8 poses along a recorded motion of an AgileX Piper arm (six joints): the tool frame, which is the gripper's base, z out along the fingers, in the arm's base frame.
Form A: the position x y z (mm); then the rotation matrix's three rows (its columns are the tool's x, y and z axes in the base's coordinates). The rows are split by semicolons.
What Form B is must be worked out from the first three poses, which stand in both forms.
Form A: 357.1 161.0 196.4; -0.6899 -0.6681 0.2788; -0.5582 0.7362 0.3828; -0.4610 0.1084 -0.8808
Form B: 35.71 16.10 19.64; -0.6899 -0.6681 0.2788; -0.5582 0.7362 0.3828; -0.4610 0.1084 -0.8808
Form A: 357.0 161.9 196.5; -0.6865 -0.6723 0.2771; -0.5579 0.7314 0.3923; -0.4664 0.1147 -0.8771
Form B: 35.70 16.19 19.65; -0.6865 -0.6723 0.2771; -0.5579 0.7314 0.3923; -0.4664 0.1147 -0.8771
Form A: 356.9 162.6 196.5; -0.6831 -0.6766 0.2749; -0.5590 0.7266 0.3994; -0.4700 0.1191 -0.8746
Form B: 35.69 16.26 19.65; -0.6831 -0.6766 0.2749; -0.5590 0.7266 0.3994; -0.4700 0.1191 -0.8746
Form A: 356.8 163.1 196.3; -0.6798 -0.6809 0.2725; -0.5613 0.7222 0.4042; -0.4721 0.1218 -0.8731
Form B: 35.68 16.31 19.63; -0.6798 -0.6809 0.2725; -0.5613 0.7222 0.4042; -0.4721 0.1218 -0.8731
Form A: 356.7 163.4 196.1; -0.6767 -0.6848 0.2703; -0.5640 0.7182 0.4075; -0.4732 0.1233 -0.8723
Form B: 35.67 16.34 19.61; -0.6767 -0.6848 0.2703; -0.5640 0.7182 0.4075; -0.4732 0.1233 -0.8723
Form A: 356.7 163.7 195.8; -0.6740 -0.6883 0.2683; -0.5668 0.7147 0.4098; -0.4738 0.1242 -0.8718
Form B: 35.67 16.37 19.58; -0.6740 -0.6883 0.2683; -0.5668 0.7147 0.4098; -0.4738 0.1242 -0.8718
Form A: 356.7 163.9 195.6; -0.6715 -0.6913 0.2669; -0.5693 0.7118 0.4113; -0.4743 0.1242 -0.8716
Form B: 35.67 16.39 19.56; -0.6715 -0.6913 0.2669; -0.5693 0.7118 0.4113; -0.4743 0.1242 -0.8716
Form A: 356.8 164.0 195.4; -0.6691 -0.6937 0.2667; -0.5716 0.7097 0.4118; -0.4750 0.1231 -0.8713
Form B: 35.68 16.40 19.54; -0.6691 -0.6937 0.2667; -0.5716 0.7097 0.4118; -0.4750 0.1231 -0.8713
